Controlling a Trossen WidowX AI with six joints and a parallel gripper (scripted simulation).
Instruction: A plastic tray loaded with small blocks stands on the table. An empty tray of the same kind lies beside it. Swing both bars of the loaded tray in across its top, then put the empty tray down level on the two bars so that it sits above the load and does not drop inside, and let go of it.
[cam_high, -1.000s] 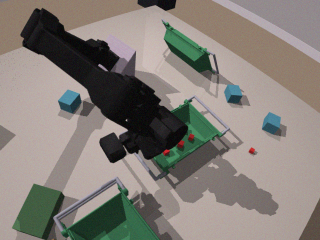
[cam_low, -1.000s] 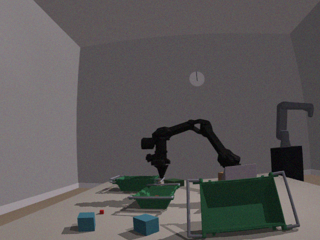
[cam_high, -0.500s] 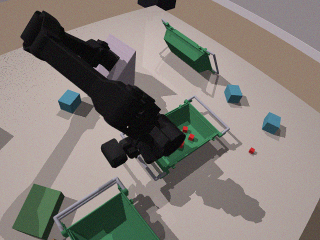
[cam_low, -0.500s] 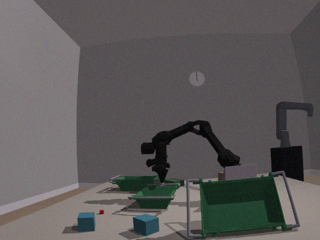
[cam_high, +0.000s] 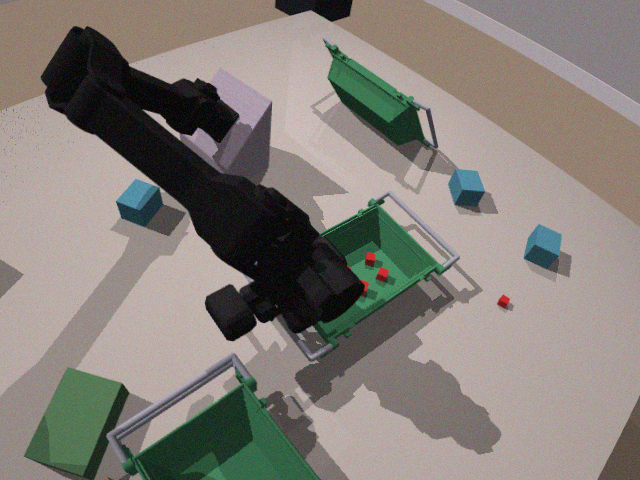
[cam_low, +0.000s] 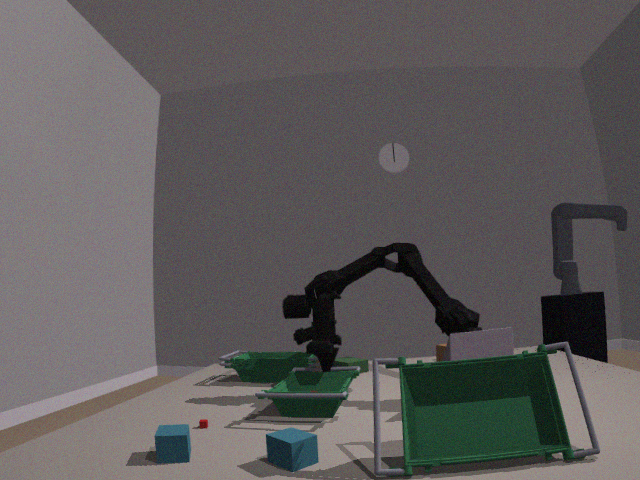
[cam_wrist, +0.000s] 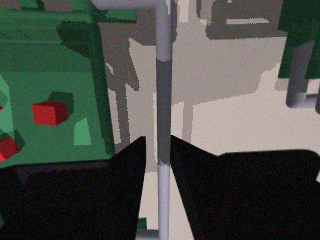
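The green tray is 520 mm to the left of my gripper tip, 240 mm behind it and 30 mm above it. Round my gripper tip: green box 290 mm to the right, 60 mm behind, 20 mm below; small red block 320 mm to the left, 230 mm ahead, 40 mm below.
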